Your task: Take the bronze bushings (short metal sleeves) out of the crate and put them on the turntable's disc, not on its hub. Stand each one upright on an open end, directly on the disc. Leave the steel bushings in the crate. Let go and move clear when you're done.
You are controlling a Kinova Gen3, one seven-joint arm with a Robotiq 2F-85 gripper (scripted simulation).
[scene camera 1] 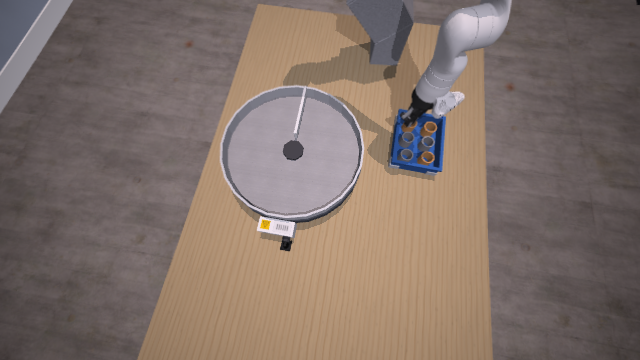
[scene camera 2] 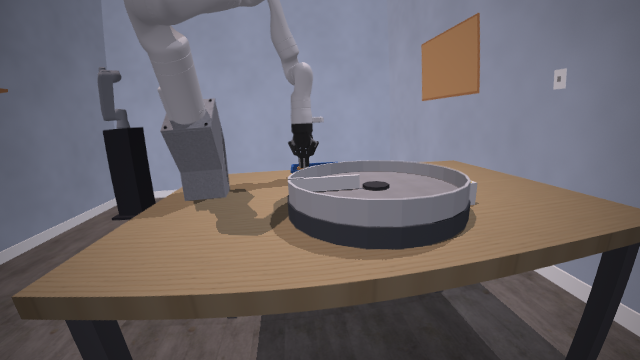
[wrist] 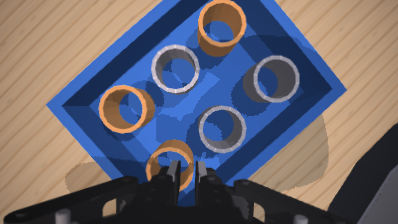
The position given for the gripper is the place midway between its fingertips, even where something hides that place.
Note:
In view: the gripper (scene camera 2: pixel 304 167), a bronze bushing (wrist: pixel 174 145), a bronze bushing (wrist: pixel 109 111), a blue crate (scene camera 1: pixel 438 149) and a turntable disc (scene camera 1: pixel 276 172).
The gripper is seen too in the wrist view (wrist: pixel 187 173). The blue crate also shows in the wrist view (wrist: pixel 270 127). The turntable disc shows as well in scene camera 2 (scene camera 2: pixel 373 184).

